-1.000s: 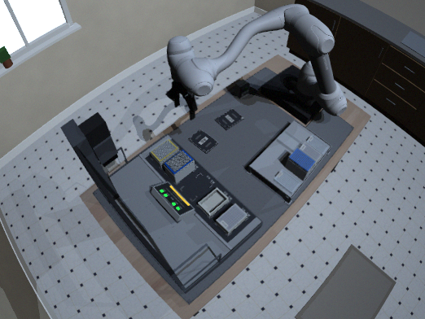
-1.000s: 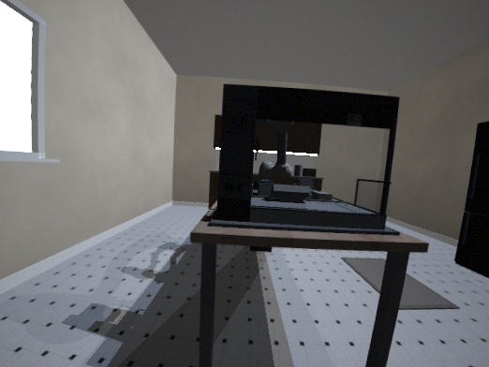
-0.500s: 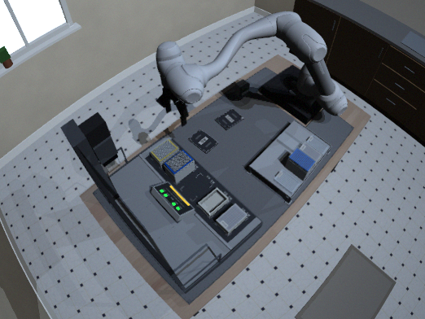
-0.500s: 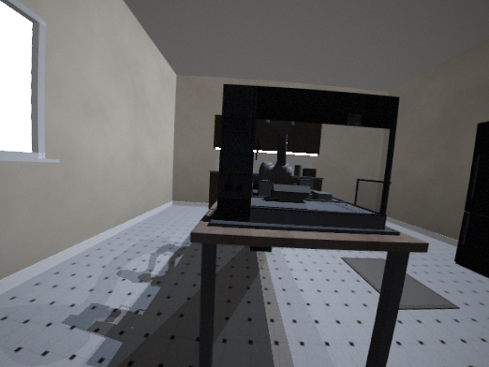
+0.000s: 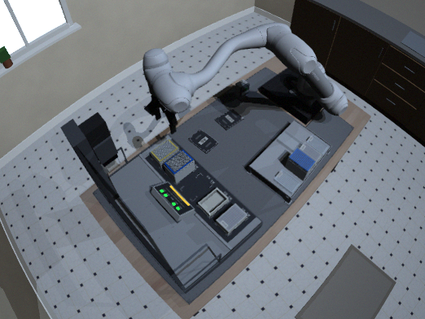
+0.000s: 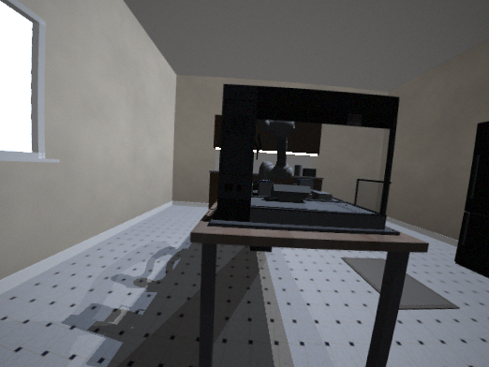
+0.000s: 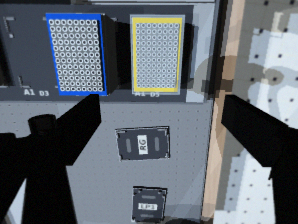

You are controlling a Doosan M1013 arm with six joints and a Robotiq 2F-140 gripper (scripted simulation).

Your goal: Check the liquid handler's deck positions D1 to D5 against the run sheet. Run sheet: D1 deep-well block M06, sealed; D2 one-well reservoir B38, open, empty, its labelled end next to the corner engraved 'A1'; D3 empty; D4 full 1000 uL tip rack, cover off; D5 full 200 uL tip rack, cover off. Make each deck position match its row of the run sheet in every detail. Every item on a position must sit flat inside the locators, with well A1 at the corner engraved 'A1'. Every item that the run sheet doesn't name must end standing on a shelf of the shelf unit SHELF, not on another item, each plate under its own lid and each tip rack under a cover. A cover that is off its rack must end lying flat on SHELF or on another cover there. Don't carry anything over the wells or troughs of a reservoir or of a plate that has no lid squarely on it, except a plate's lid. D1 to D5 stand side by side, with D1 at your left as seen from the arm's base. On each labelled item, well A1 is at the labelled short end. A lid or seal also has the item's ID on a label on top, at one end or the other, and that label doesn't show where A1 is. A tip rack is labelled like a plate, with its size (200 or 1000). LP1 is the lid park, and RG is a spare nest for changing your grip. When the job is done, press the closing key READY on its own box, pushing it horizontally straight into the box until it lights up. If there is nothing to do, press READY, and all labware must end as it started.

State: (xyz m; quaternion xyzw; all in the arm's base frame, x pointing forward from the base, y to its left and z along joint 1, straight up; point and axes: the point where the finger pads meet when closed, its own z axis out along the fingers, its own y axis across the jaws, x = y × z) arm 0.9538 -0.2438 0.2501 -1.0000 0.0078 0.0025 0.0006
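The clear tip rack cover lies 40 mm ahead of my hand and 190 mm below it. The rest, counted from my hand: blue-framed tip rack: 30 mm ahead, 120 mm to the left, 180 mm below; then yellow-framed tip rack: 30 mm ahead, 10 mm to the right, 210 mm below; then white one-well reservoir: 40 mm ahead, 370 mm to the left, 240 mm below.
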